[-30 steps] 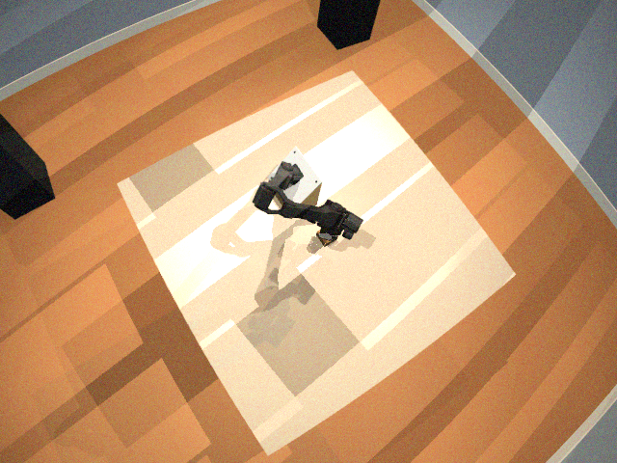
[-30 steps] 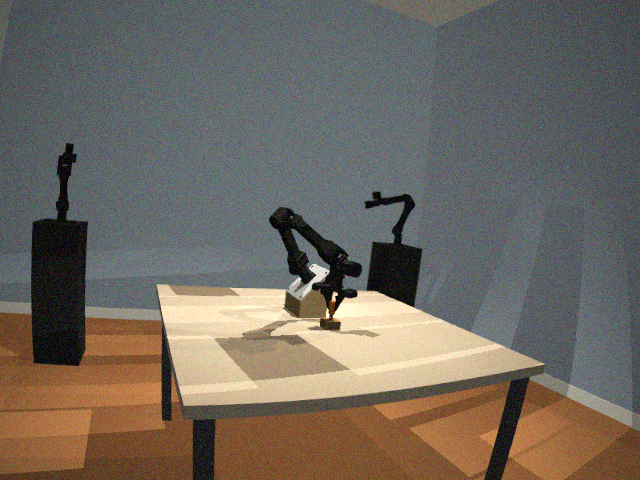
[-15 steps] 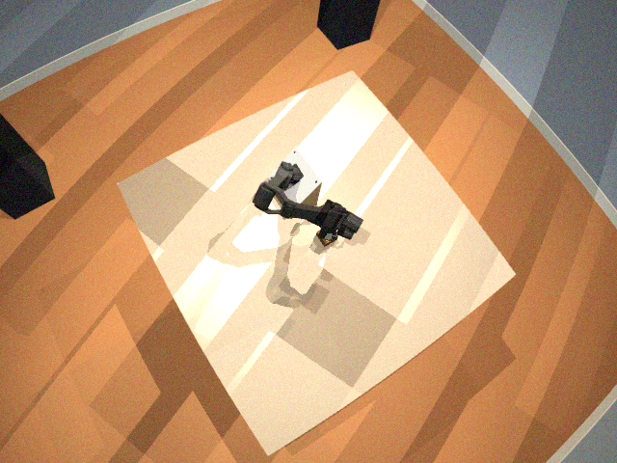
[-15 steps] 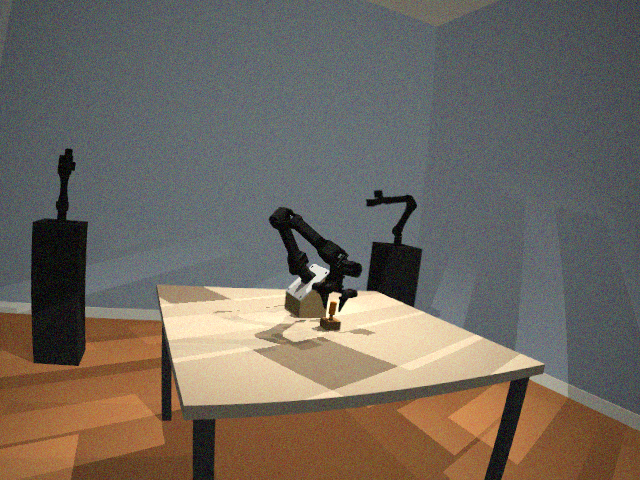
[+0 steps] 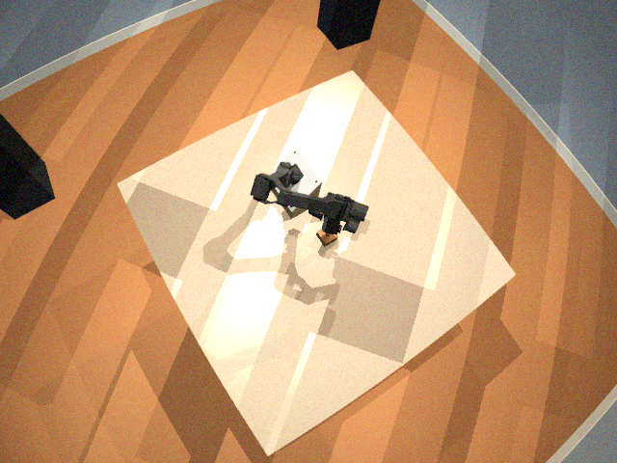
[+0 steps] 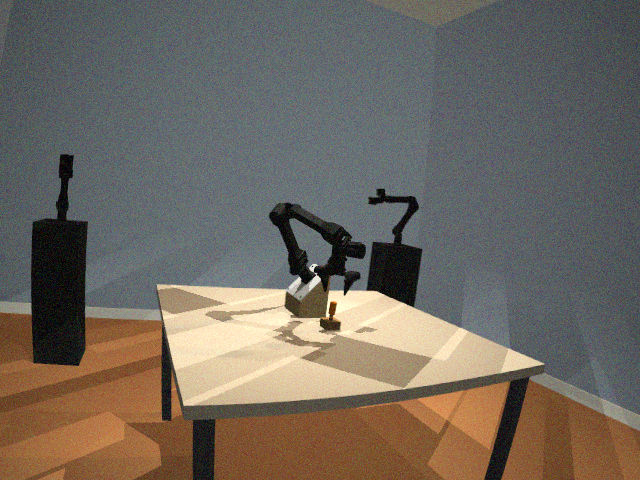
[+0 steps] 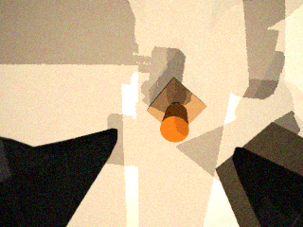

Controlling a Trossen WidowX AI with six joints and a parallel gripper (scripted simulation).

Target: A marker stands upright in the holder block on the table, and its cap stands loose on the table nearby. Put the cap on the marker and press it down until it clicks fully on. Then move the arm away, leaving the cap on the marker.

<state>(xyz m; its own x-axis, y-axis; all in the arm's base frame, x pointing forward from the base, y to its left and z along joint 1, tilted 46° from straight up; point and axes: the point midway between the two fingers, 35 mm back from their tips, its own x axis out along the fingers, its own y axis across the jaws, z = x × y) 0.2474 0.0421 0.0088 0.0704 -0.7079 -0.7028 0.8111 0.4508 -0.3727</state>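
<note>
Now: gripper tip 60 mm above the orange cap. Also, from my gripper tip: holder block: 130 mm below.
</note>
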